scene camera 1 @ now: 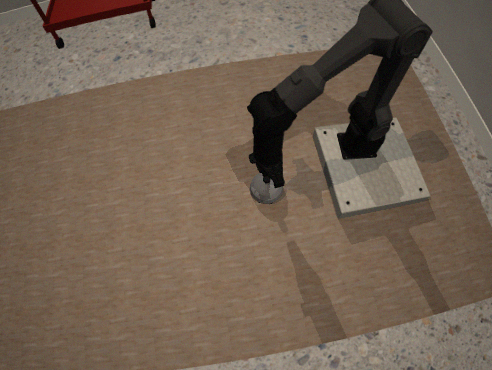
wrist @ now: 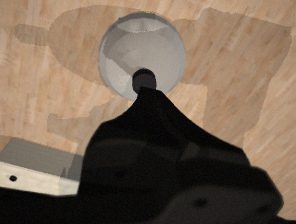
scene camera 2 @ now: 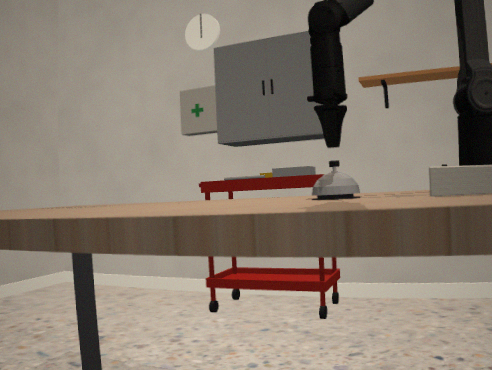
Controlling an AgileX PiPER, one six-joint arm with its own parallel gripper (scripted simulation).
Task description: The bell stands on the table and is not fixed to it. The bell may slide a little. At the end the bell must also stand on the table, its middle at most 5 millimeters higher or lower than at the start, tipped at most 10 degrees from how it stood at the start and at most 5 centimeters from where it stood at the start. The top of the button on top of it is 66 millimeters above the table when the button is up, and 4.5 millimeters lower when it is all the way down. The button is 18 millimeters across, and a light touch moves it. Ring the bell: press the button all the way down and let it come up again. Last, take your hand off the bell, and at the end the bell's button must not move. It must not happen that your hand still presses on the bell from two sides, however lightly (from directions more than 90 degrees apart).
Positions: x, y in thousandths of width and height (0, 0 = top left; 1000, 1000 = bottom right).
Labels:
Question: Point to a bell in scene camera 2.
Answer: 666, 507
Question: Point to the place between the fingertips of my gripper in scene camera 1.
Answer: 542, 469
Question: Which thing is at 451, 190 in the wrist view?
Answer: A bell.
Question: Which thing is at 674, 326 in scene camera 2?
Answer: My gripper.

